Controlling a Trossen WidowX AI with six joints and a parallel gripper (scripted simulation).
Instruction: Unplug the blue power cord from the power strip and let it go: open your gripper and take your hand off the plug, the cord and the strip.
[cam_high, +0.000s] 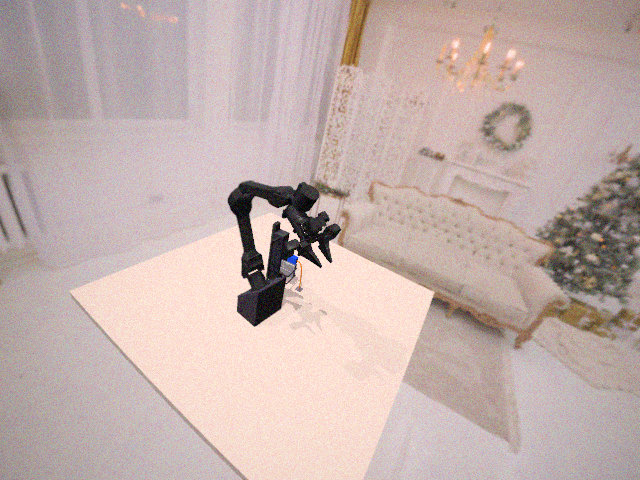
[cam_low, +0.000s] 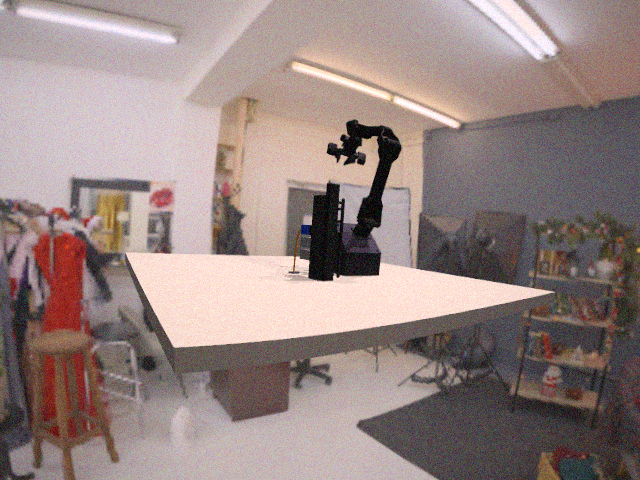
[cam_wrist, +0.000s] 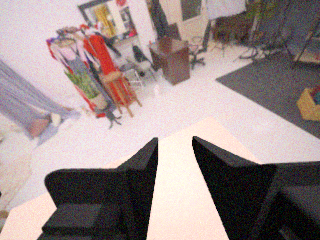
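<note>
The blue plug lies 360 mm ahead of my gripper tip, 340 mm to the left of it and 320 mm below it. Round my gripper tip: black stand 430 mm to the left, 350 mm ahead, 330 mm below.
</note>
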